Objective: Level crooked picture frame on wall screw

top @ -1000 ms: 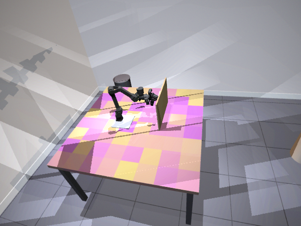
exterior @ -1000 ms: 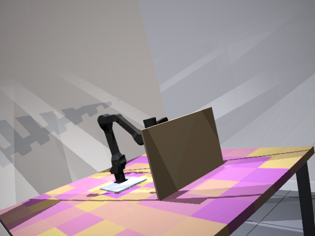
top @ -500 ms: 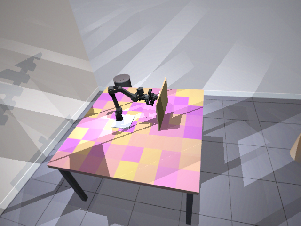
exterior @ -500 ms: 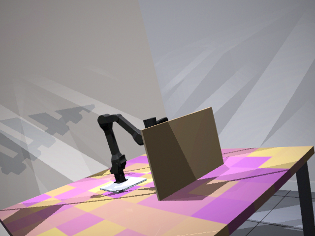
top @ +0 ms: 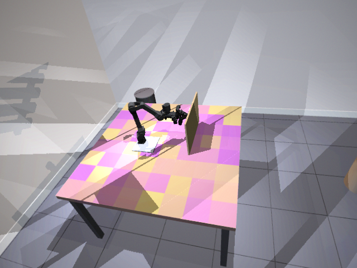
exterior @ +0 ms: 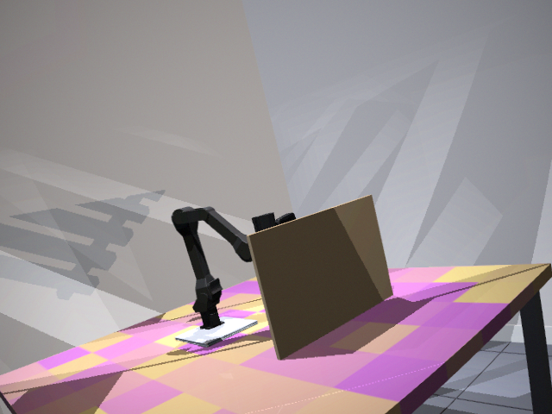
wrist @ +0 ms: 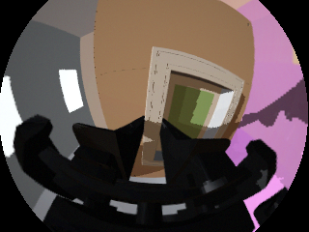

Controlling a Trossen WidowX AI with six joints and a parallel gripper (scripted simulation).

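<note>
My gripper tip is now 1 cm to the right of the picture frame and 5 cm above it. Also, from my gripper tip: brown wall panel: 2 cm ahead, 1 cm to the left, 7 cm below.
</note>
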